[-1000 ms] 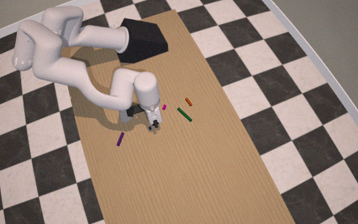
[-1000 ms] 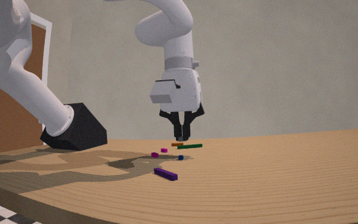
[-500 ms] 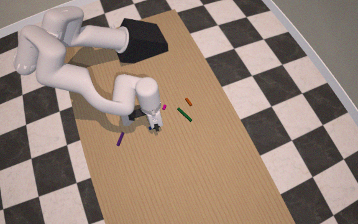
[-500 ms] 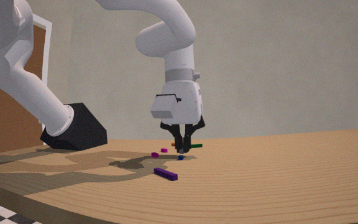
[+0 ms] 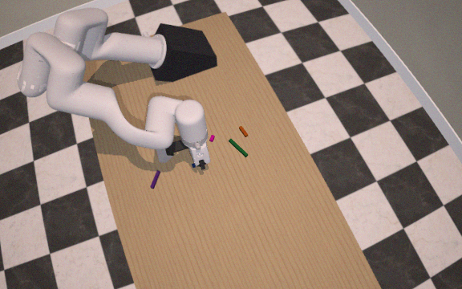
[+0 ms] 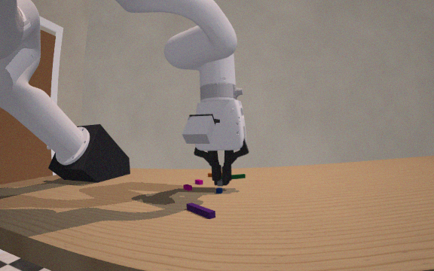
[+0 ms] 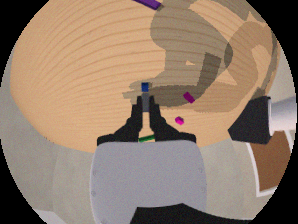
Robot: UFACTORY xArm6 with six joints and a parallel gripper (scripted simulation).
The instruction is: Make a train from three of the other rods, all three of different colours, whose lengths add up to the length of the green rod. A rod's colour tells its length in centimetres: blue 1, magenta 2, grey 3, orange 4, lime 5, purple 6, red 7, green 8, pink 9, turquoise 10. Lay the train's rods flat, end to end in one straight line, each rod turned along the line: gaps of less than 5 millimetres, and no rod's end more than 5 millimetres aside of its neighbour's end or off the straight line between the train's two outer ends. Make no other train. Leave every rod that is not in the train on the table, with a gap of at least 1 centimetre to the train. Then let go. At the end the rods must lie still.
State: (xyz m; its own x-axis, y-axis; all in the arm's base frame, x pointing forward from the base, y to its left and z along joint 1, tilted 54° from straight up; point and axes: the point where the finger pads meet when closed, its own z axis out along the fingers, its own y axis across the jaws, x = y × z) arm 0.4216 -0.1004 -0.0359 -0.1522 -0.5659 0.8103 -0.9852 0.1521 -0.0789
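Right now the grey rod is 2 cm below my hand. The rest, counted from my hand: purple rod 1 cm behind, 15 cm to the right, 3 cm below; blue rod 2 cm to the right, 3 cm below; green rod 1 cm ahead, 13 cm to the left, 3 cm below.
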